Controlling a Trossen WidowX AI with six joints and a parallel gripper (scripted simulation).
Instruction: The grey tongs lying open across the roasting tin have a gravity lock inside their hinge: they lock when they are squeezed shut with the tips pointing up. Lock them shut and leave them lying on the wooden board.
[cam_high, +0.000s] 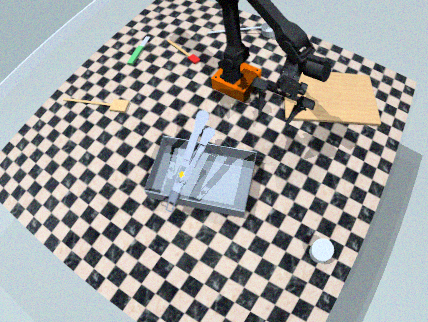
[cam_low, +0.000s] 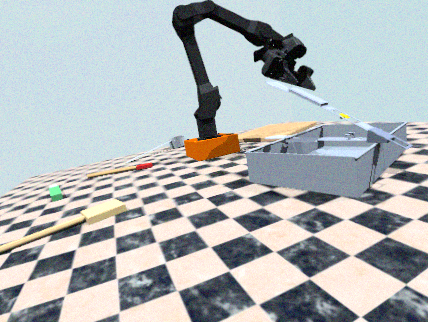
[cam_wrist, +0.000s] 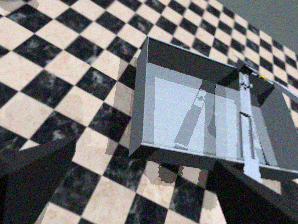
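My gripper tip is 270 mm short of the yellow mark, 120 mm to the left of it and 60 mm above it. Also, from my gripper tip: grey roasting tin (220 mm ahead, 130 mm below, 100 mm to the right); tongs arm (200 mm ahead, 140 mm to the right, 100 mm below); wooden board (340 mm behind, 150 mm below, 50 mm to the left).
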